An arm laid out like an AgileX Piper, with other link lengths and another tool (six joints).
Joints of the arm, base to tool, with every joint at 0 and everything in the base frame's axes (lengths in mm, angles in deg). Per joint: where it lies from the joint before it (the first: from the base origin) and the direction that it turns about. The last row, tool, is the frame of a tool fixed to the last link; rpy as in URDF.
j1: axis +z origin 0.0 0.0 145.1
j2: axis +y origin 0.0 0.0 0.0
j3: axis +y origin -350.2 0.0 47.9
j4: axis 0.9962 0 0.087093 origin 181.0 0.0 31.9
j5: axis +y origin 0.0 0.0 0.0
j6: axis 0.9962 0 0.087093 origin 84.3 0.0 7.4
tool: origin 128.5 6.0 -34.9 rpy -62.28 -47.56 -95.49
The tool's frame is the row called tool.
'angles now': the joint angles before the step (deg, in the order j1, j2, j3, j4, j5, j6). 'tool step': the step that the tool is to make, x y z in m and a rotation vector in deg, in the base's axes. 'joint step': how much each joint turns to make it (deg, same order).
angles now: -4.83, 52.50, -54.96, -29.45, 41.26, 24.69
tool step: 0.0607, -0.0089, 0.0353, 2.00, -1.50, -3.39
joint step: 0.02, 11.23, -13.12, -1.57, 2.34, 4.29
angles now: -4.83, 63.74, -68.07, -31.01, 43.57, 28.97
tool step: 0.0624, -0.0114, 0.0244, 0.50, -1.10, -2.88
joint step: 0.01, 10.99, -13.30, -1.80, 2.62, 2.61
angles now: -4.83, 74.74, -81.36, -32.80, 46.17, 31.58
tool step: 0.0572, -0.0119, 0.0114, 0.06, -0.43, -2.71
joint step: -0.07, 10.24, -12.81, -1.38, 3.22, 1.32
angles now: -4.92, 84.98, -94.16, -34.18, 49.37, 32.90
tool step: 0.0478, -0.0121, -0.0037, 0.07, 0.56, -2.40
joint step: -0.45, 9.02, -10.61, -0.75, 2.84, 0.43
